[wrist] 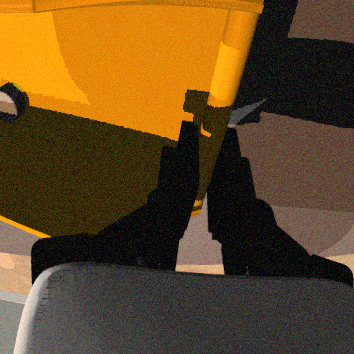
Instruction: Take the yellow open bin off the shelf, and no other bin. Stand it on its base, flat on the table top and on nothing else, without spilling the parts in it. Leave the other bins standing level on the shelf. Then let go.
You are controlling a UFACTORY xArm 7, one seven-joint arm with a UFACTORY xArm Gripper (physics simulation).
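Places are measured from the arm's base along level axes (x ahead, y left, z up), in millimetres.
Pixels of known places: gripper, fingertip midpoint: (201,147).
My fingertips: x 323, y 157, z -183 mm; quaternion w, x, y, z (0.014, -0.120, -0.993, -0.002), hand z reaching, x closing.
Behind a point stands the place of what it marks.
The yellow open bin (140,65) @[x 349, y 122, z -207 mm] fills the upper left of the wrist view, seen from close above. Its inside is partly lit and partly in dark shadow. A small round part (12,102) @[x 432, y 134, z -214 mm], dark with a pale face, lies in it at the left edge of the view. My gripper (201,147) @[x 323, y 157, z -183 mm] is shut on the bin's right side wall, one finger on the inner side and one on the outer side. The bin's underside is hidden, so I cannot tell what it rests on or whether it touches anything below.
A broad black band (310,80) runs across the upper right, beyond the bin's wall. A brownish, shaded surface (295,160) @[x 249, y 220, z -237 mm] shows below it at the right. A small grey pointed shape (245,113) shows beside the outer fingertip. A grey-green patch lies at the lower left edge.
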